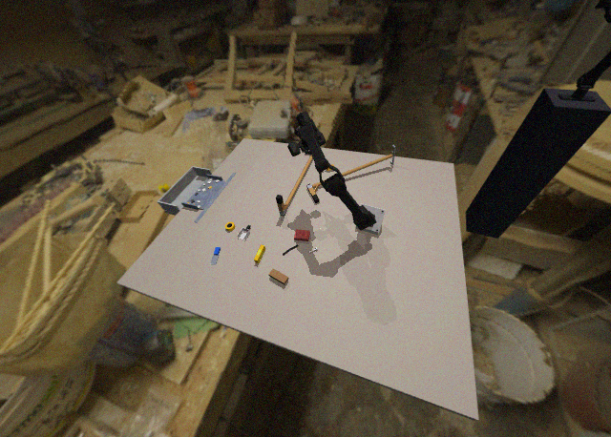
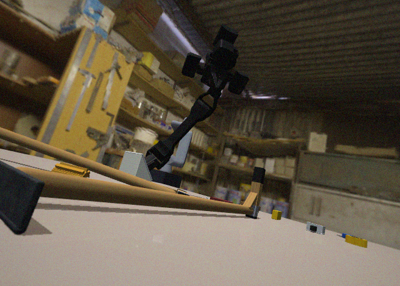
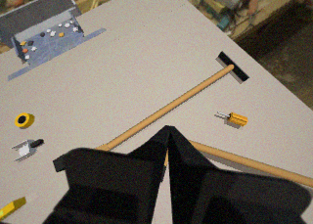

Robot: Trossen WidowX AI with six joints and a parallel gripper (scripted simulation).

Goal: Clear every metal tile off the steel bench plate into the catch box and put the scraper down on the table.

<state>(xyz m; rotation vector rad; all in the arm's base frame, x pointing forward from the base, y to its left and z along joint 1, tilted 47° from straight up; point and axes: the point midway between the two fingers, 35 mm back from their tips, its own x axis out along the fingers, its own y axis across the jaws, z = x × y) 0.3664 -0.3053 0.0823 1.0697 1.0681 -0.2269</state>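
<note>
My gripper tip is now 23 cm above the long scraper, 8 cm short of it and 6 cm to the left of it. The rest, counted from my gripper tip: black wire (42 cm to the left, 29 cm below, 7 cm behind); orange piece (28 cm below, 23 cm to the right, 6 cm behind); red block (33 cm to the left, 28 cm below, 10 cm behind).
</note>
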